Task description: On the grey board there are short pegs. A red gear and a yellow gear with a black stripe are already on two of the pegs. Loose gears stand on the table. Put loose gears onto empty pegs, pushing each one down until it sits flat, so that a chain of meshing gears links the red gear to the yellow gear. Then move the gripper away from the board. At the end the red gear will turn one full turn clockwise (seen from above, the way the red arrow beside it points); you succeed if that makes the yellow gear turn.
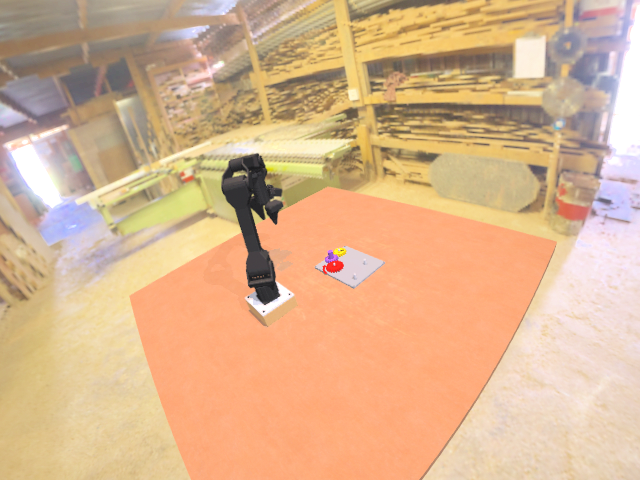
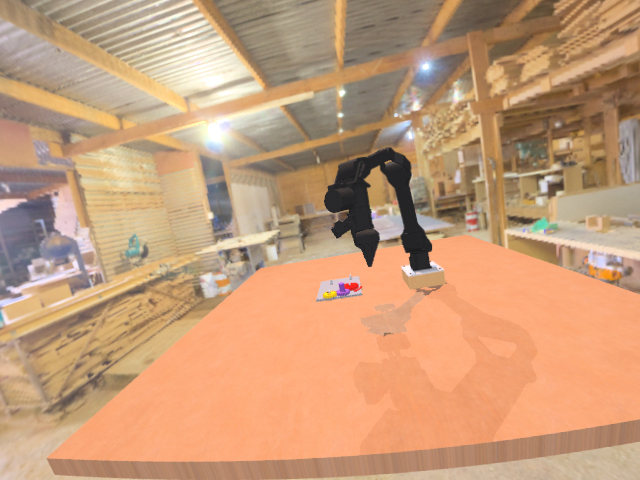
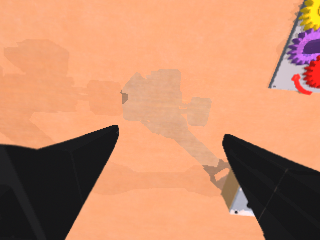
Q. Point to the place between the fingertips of my gripper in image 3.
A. At 170, 134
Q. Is my gripper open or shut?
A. Open.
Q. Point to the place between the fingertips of my gripper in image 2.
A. At 368, 262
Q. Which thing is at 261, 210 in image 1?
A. My gripper.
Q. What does my gripper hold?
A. Nothing.
